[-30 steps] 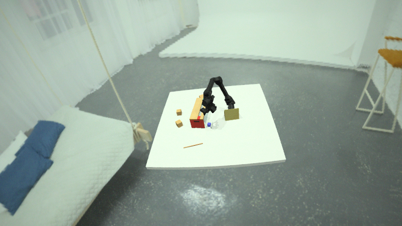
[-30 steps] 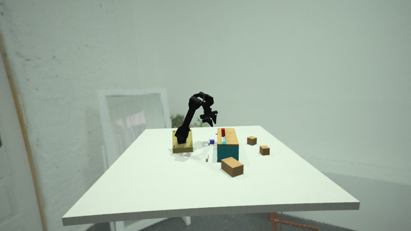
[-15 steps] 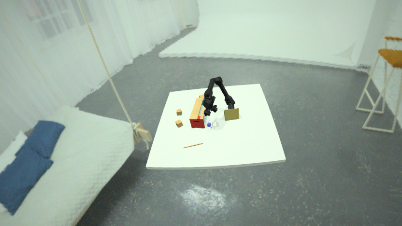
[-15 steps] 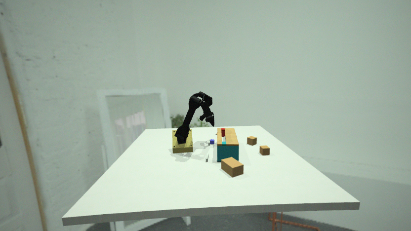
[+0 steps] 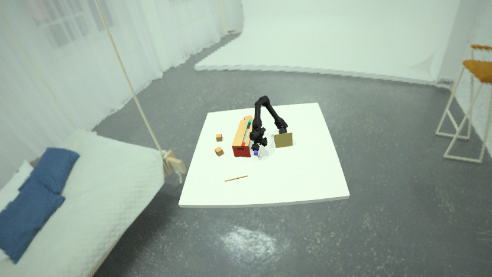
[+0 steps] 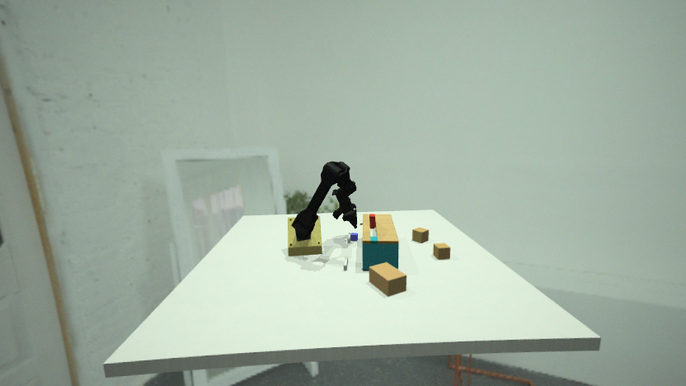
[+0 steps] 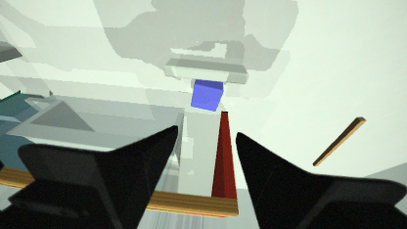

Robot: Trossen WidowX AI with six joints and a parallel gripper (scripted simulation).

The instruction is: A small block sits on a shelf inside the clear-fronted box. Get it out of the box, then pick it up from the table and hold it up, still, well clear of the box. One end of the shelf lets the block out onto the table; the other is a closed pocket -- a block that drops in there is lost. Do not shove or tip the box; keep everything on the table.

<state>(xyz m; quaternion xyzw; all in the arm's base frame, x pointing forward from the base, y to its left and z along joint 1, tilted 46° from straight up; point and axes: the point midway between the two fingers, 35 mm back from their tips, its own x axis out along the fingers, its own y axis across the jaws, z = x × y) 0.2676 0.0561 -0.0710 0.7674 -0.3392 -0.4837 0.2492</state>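
Right now my gripper tip is 6 cm above the blue block and 1 cm past it. Round my gripper tip: thin wooden stick 24 cm to the left, 18 cm ahead, 7 cm below; then box 17 cm to the right, 2 cm ahead, 1 cm below; then tan block 48 cm to the right, 4 cm below, 1 cm behind.
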